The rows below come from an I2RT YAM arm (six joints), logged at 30 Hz.
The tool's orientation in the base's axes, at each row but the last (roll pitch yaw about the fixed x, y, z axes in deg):
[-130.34, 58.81, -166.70]
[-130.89, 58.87, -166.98]
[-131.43, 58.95, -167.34]
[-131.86, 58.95, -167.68]
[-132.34, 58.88, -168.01]
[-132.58, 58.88, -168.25]
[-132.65, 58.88, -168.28]
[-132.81, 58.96, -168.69]
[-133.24, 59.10, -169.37]
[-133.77, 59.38, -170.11]
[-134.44, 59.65, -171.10]
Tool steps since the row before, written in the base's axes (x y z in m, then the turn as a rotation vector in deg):
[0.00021, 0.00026, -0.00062, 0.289, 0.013, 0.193]
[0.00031, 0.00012, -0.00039, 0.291, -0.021, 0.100]
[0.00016, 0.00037, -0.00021, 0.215, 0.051, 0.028]
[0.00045, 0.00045, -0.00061, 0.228, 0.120, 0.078]
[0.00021, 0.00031, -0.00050, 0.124, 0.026, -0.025]
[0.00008, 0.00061, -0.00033, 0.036, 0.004, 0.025]
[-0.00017, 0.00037, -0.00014, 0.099, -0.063, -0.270]
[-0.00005, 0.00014, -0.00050, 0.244, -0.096, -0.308]
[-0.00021, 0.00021, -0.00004, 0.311, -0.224, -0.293]
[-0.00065, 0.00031, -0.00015, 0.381, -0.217, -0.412]
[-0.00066, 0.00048, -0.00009, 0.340, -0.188, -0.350]
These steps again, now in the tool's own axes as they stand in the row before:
[0.00039, 0.00055, 0.00020, -0.312, 0.074, 0.134]
[0.00016, 0.00040, 0.00028, -0.230, 0.085, 0.187]
[0.00006, 0.00045, -0.00004, -0.138, 0.133, 0.114]
[0.00025, 0.00081, 0.00026, -0.195, 0.174, 0.064]
[0.00029, 0.00054, 0.00014, -0.044, 0.090, 0.082]
[0.00018, 0.00065, -0.00020, -0.040, 0.011, 0.015]
[0.00017, 0.00026, -0.00030, 0.188, 0.100, 0.204]
[0.00044, 0.00028, 0.00005, 0.150, 0.159, 0.340]
[0.00012, 0.00008, -0.00026, 0.116, 0.085, 0.461]
[0.00043, -0.00002, -0.00060, 0.182, 0.168, 0.548]
[0.00037, 0.00008, -0.00073, 0.147, 0.148, 0.479]

